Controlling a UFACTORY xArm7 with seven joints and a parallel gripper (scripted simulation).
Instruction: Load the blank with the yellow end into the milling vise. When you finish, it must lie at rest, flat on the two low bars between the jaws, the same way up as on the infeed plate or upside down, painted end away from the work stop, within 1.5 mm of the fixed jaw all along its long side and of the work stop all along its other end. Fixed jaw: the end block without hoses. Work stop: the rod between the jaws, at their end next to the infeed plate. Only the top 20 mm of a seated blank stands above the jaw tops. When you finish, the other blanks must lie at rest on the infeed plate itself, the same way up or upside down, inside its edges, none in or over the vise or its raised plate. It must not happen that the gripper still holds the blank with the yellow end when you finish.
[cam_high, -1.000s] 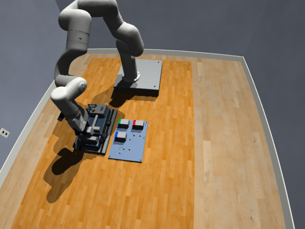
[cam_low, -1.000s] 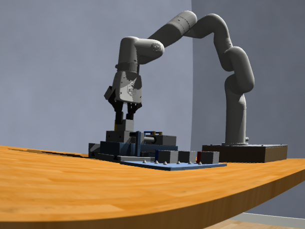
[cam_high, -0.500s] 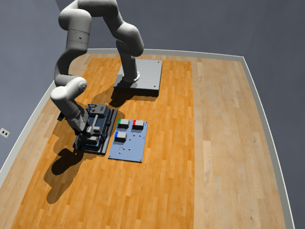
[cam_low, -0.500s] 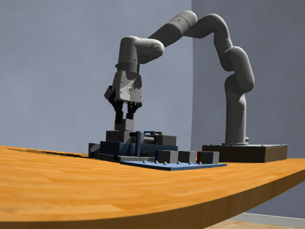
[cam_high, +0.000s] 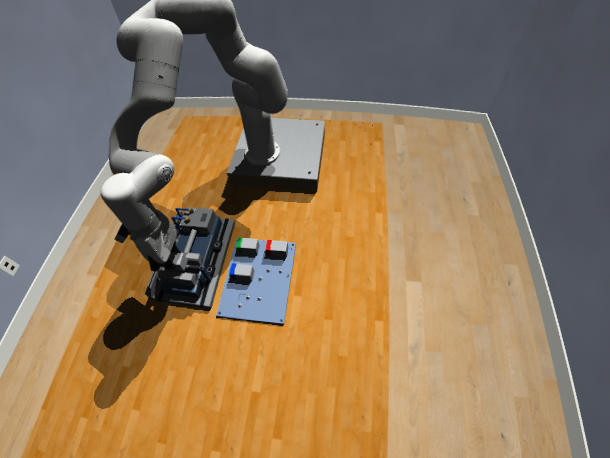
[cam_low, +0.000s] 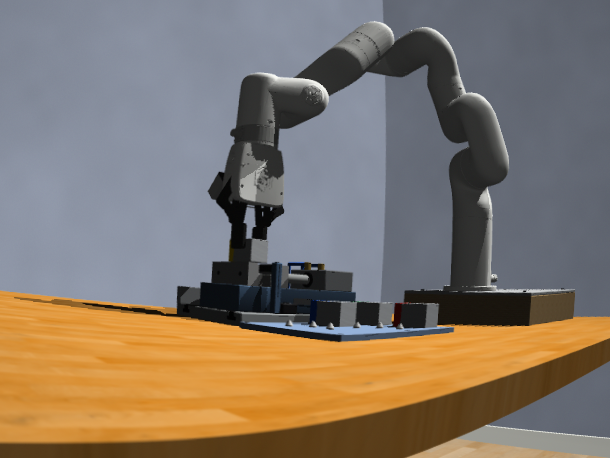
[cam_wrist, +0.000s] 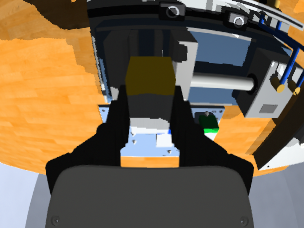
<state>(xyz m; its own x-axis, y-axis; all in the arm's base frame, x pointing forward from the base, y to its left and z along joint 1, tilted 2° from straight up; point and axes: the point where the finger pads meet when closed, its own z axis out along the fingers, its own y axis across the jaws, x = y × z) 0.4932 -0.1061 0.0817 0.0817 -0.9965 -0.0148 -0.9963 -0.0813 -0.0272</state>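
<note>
The yellow-ended blank is 20 mm below my hand. Round my hand: milling vise (100 mm below, 70 mm behind); fixed jaw (60 mm below, 30 mm ahead, 10 mm to the left); blue-ended blank (160 mm to the left, 110 mm below, 40 mm behind).
</note>
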